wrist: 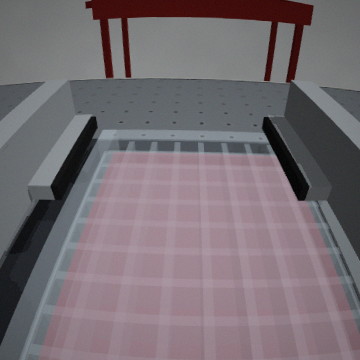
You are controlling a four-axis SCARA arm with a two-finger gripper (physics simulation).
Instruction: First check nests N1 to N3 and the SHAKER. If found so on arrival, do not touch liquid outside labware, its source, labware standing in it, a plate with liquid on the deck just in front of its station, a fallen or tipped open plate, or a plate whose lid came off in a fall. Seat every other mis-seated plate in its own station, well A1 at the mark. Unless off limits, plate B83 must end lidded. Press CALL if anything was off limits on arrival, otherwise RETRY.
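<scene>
A clear plate with a grid of wells showing pink fills the middle and lower part of the wrist view. It appears flat, below the fingers and slightly askew to them. My gripper is shut with nothing held; its two black pads stand apart on the left and right above the plate's far part. No label or A1 mark can be read, and I cannot tell whether a lid is on the plate. The plate's near edge is out of view. The SHAKER and the CALL and RETRY buttons cannot be made out.
A pale strip runs along the plate's far end. Beyond it lies the grey deck with rows of small holes. A red frame on thin legs stands at the back. A dark area shows at the lower left.
</scene>
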